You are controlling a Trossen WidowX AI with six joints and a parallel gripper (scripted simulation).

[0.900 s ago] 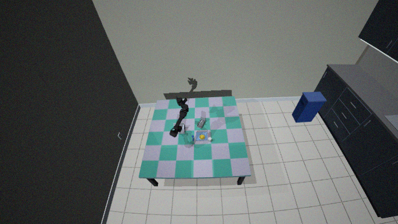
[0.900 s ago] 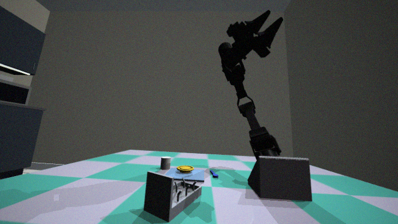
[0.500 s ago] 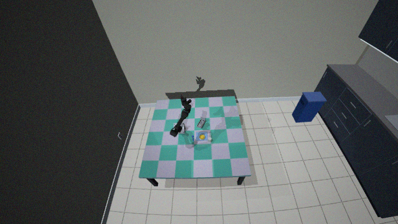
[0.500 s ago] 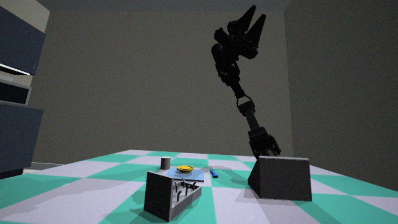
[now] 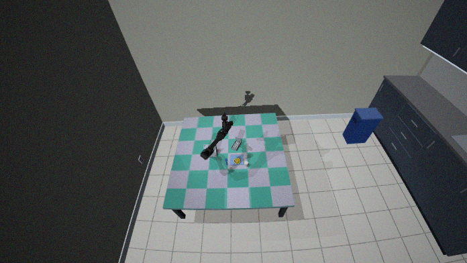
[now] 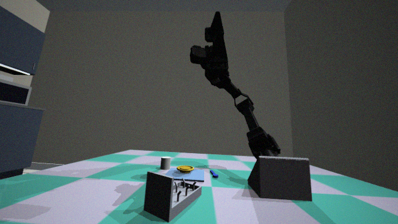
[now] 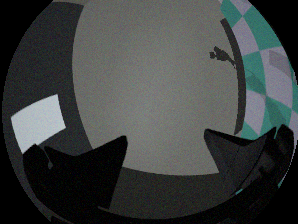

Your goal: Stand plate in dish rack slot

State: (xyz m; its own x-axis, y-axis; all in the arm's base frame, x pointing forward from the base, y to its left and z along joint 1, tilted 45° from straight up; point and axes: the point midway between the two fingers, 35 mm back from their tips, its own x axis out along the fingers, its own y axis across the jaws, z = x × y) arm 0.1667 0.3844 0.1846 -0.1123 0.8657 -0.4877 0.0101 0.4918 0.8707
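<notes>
My gripper tip is now 120 mm short of the yellow plate, 280 mm to the left of it and 440 mm above it. The rest, counted from my gripper tip: blue spoon 280 mm to the right, 460 mm below; grey dish rack 90 mm ahead, 50 mm to the right, 440 mm below; light blue mat 110 mm ahead, 250 mm to the right, 460 mm below.
</notes>
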